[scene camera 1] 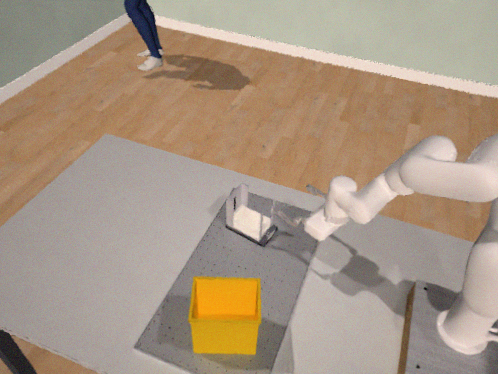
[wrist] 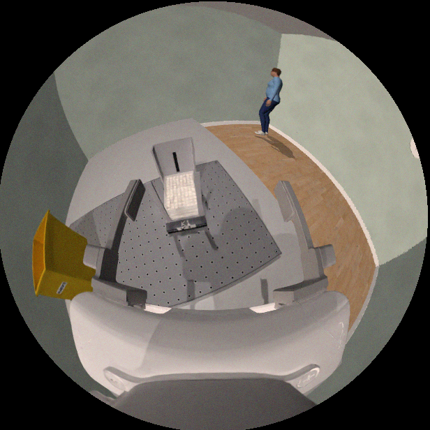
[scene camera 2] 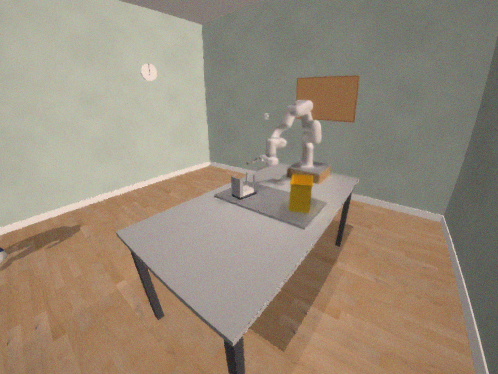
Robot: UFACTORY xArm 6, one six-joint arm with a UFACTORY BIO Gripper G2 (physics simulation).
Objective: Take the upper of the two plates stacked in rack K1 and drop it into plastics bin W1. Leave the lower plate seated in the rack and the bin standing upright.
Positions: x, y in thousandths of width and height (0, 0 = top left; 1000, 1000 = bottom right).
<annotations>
yellow plastics bin W1: scene camera 1 453, 838; wrist 136, 631; scene camera 2 603, 515
</annotations>
